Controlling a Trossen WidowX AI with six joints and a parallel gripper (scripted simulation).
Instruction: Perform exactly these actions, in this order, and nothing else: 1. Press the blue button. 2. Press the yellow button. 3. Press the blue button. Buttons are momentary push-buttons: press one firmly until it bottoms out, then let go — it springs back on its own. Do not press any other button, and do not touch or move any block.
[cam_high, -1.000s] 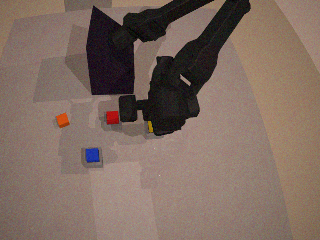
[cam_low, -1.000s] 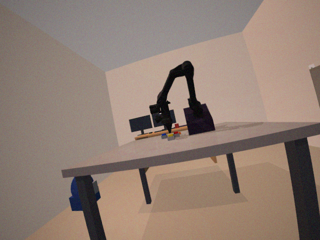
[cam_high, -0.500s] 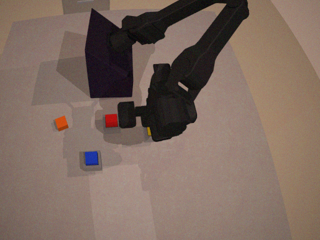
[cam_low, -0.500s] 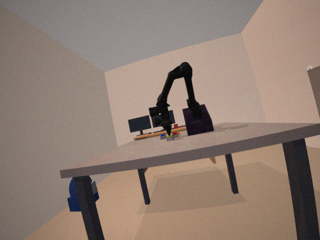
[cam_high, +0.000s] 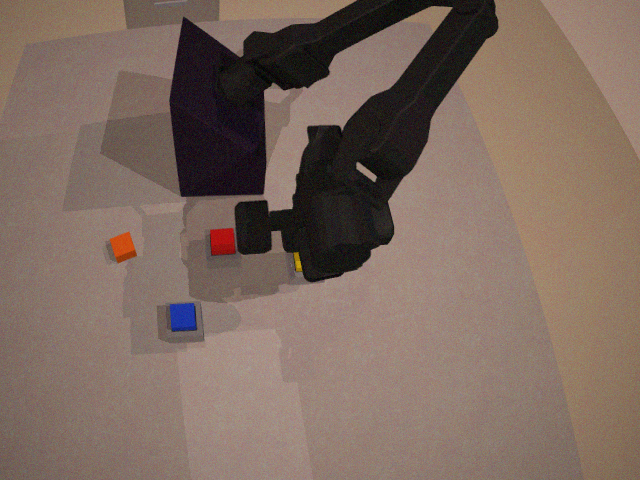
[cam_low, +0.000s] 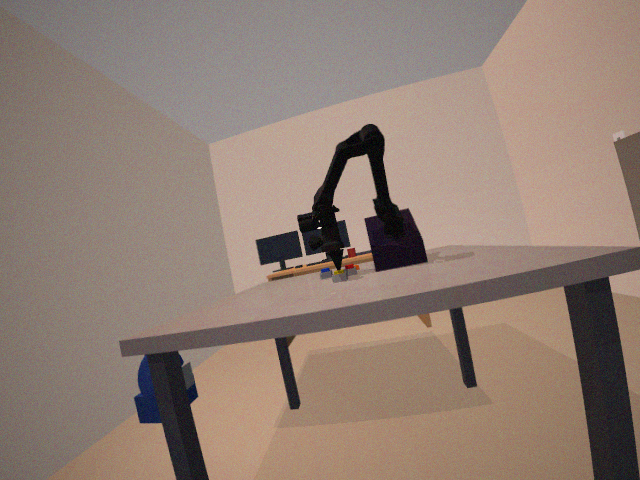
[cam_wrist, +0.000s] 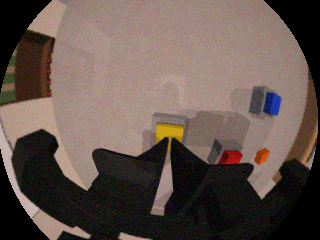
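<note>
My gripper tip is now 10 mm above the yellow button. Also, from my gripper tip: blue button 90 mm ahead, 160 mm to the right; then orange block 30 mm behind, 260 mm to the right, 30 mm below; then red button 20 mm behind, 110 mm to the right.
</note>
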